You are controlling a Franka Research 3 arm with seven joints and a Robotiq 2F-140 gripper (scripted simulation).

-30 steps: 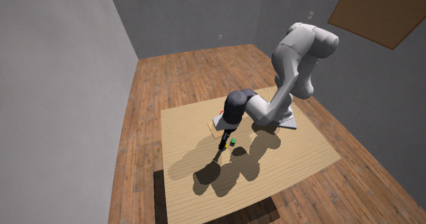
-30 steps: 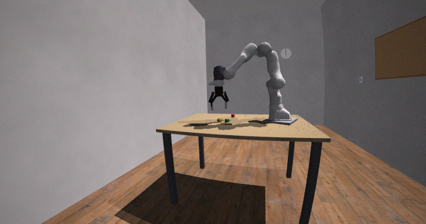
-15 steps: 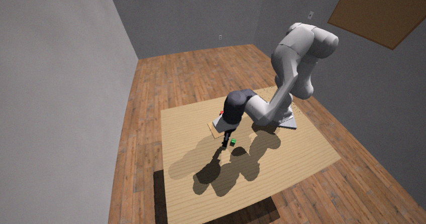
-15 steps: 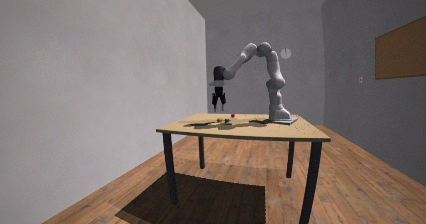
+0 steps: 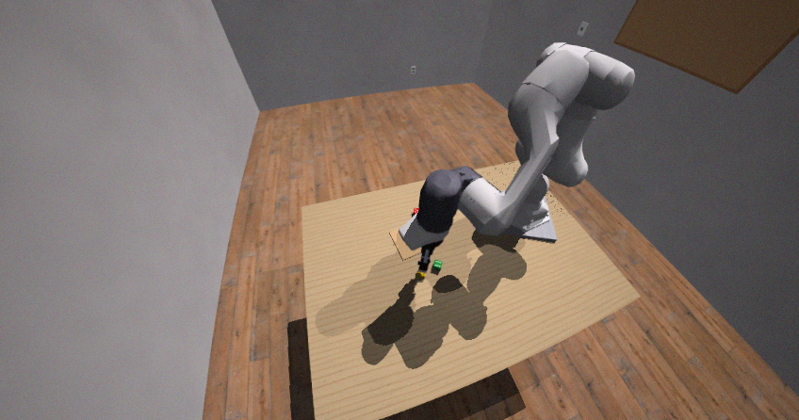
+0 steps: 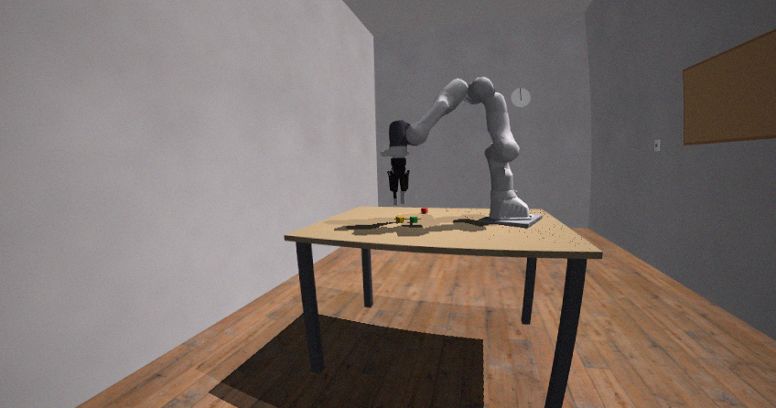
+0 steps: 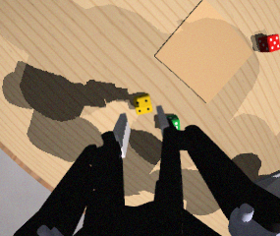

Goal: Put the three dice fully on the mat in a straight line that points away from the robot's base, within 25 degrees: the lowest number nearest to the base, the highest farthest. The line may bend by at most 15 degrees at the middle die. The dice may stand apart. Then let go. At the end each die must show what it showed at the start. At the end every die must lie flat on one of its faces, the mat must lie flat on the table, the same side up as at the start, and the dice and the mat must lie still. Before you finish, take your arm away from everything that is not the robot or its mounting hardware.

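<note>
The yellow die lies 110 mm below my hand. From my hand the other things lie so: green die: 110 mm below, 70 mm behind, 20 mm to the right; then red die: 280 mm to the right, 110 mm below, 50 mm behind; then tan mat: 150 mm to the right, 120 mm below.
</note>
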